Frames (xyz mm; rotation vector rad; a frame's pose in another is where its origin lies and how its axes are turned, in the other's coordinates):
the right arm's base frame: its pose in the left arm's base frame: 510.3 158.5 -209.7 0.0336 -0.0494 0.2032
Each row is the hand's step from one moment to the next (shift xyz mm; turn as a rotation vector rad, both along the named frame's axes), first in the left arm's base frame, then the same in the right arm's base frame.
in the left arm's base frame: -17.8 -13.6 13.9 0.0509 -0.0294 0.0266
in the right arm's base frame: -19.4 -9.3 15.2 0.0453 -0.0383 0.0254
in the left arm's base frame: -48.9 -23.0 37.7 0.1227 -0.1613 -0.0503
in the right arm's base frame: -50.5 -11.5 40.7 0.0850 -0.1842 -0.0496
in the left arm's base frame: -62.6 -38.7 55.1 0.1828 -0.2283 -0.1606
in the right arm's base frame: -66.1 -23.6 59.3 0.1245 -0.2650 -0.1599
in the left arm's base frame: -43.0 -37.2 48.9 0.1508 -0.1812 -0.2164
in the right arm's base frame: -47.0 -26.3 52.2 0.0998 -0.2140 -0.2159
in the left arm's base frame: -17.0 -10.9 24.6 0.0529 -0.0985 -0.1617
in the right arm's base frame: -17.5 -6.5 25.7 0.0235 -0.1117 -0.1600
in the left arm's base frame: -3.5 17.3 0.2 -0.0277 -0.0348 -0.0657
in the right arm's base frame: 0.1 17.6 -0.3 -0.0375 -0.0303 -0.0630
